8 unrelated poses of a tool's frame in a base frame.
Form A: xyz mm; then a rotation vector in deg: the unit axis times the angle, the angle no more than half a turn.
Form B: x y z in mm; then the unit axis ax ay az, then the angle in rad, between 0 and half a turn. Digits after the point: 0 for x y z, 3 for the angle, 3 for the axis.
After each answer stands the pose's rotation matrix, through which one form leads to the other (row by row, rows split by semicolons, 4 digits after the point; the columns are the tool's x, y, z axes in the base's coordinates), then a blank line. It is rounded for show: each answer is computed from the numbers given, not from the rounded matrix.
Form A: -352 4 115 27.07 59.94 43.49
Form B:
-352 4 115 0.343 0.760 0.552 1.376
0.2885 -0.3306 0.8986; 0.7517 0.6595 0.0014; -0.5931 0.6750 0.4388

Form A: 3 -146 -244 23.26 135.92 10.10
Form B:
3 -146 -244 0.168 0.983 0.073 2.413
-0.6968 0.2402 0.6759; 0.3374 0.9413 0.0134; -0.6329 0.2374 -0.7369

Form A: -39 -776 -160 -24.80 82.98 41.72
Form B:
-39 -776 -160 -0.258 0.863 0.434 1.678
-0.0331 -0.6780 0.7343; 0.1850 0.7179 0.6711; -0.9822 0.1581 0.1017

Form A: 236 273 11 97.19 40.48 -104.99
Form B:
236 273 11 0.654 0.272 -0.706 2.595
-0.0620 0.6970 -0.7144; -0.0370 -0.7169 -0.6962; -0.9974 -0.0168 0.0703

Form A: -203 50 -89 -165.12 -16.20 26.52
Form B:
-203 50 -89 -0.983 -0.096 0.158 2.932
0.9323 0.1547 -0.3269; 0.2202 -0.9598 0.1739; -0.2868 -0.2341 -0.9289

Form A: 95 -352 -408 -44.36 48.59 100.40
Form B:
95 -352 -408 -0.370 0.405 0.836 2.095
-0.2956 -0.9485 -0.1134; 0.4996 -0.2547 0.8280; -0.8142 0.1881 0.5492

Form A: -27 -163 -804 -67.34 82.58 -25.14
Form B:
-27 -163 -804 -0.615 0.754 -0.230 1.911
0.1710 -0.4022 0.8994; -0.8352 0.4252 0.3489; -0.5228 -0.8108 -0.2632

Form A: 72 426 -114 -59.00 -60.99 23.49
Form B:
72 426 -114 -0.670 -0.693 0.267 1.537
0.4678 0.1817 -0.8650; 0.7150 0.4975 0.4912; 0.5196 -0.8482 0.1028

